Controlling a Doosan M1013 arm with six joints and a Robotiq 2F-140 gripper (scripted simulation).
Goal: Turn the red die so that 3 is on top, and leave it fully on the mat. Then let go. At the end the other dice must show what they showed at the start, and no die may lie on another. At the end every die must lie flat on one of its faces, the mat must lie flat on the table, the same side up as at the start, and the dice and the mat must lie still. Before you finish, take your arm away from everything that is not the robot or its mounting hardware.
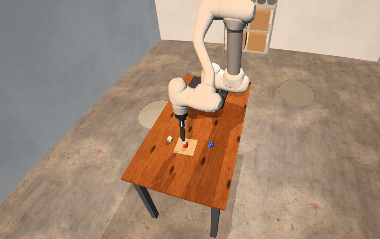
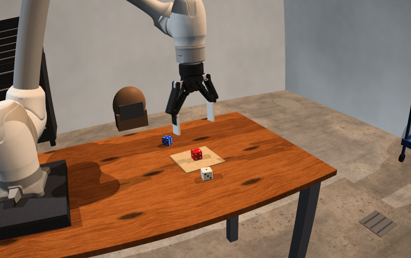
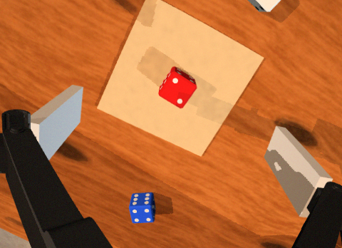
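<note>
My hand is 110 mm above the red die. The rest, counted from my hand: tan mat: 130 mm below; then white die: 10 mm behind, 130 mm to the right, 110 mm below; then blue die: 70 mm behind, 160 mm to the left, 110 mm below.
</note>
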